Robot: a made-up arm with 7 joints. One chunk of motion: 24 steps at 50 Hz.
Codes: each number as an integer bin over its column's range. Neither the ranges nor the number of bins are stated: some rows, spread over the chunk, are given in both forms.
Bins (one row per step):
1: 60 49 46 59 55 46 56
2: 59 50 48 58 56 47 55
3: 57 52 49 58 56 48 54
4: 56 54 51 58 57 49 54
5: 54 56 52 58 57 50 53
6: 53 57 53 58 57 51 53
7: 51 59 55 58 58 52 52
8: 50 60 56 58 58 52 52
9: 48 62 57 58 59 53 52
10: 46 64 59 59 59 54 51
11: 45 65 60 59 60 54 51
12: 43 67 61 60 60 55 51
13: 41 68 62 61 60 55 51
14: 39 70 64 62 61 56 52
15: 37 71 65 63 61 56 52
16: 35 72 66 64 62 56 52
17: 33 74 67 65 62 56 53
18: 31 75 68 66 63 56 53
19: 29 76 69 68 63 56 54
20: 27 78 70 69 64 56 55
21: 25 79 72 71 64 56 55
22: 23 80 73 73 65 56 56
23: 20 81 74 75 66 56 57
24: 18 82 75 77 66 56 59
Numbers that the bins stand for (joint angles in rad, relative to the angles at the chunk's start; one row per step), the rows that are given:
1: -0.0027 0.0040 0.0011 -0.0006 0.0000 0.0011 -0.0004
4: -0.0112 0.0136 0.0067 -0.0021 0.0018 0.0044 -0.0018
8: -0.0239 0.0252 0.0122 -0.0021 0.0027 0.0078 -0.0032
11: -0.0345 0.0347 0.0167 -0.0006 0.0045 0.0100 -0.0039
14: -0.0473 0.0443 0.0211 0.0039 0.0055 0.0122 -0.0032
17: -0.0600 0.0520 0.0244 0.0085 0.0064 0.0122 -0.0025
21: -0.0770 0.0616 0.0300 0.0176 0.0082 0.0122 -0.0011
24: -0.0918 0.0674 0.0333 0.0267 0.0100 0.0122 0.0017
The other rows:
2: -0.0048 0.0060 0.0033 -0.0021 0.0009 0.0022 -0.0011
3: -0.0091 0.0098 0.0044 -0.0021 0.0009 0.0033 -0.0018
5: -0.0155 0.0175 0.0078 -0.0021 0.0018 0.0056 -0.0025
6: -0.0176 0.0194 0.0089 -0.0021 0.0018 0.0067 -0.0025
7: -0.0218 0.0232 0.0111 -0.0021 0.0027 0.0078 -0.0032
9: -0.0282 0.0290 0.0133 -0.0021 0.0036 0.0089 -0.0032
10: -0.0324 0.0328 0.0156 -0.0006 0.0036 0.0100 -0.0039
12: -0.0388 0.0386 0.0178 0.0009 0.0045 0.0111 -0.0039
13: -0.0430 0.0405 0.0189 0.0024 0.0045 0.0111 -0.0039
15: -0.0515 0.0463 0.0222 0.0055 0.0055 0.0122 -0.0032
16: -0.0558 0.0482 0.0233 0.0070 0.0064 0.0122 -0.0032
18: -0.0642 0.0539 0.0256 0.0100 0.0073 0.0122 -0.0025
19: -0.0685 0.0559 0.0267 0.0130 0.0073 0.0122 -0.0018
20: -0.0727 0.0597 0.0278 0.0145 0.0082 0.0122 -0.0011
22: -0.0812 0.0635 0.0311 0.0206 0.0091 0.0122 -0.0004
23: -0.0876 0.0655 0.0322 0.0236 0.0100 0.0122 0.0003

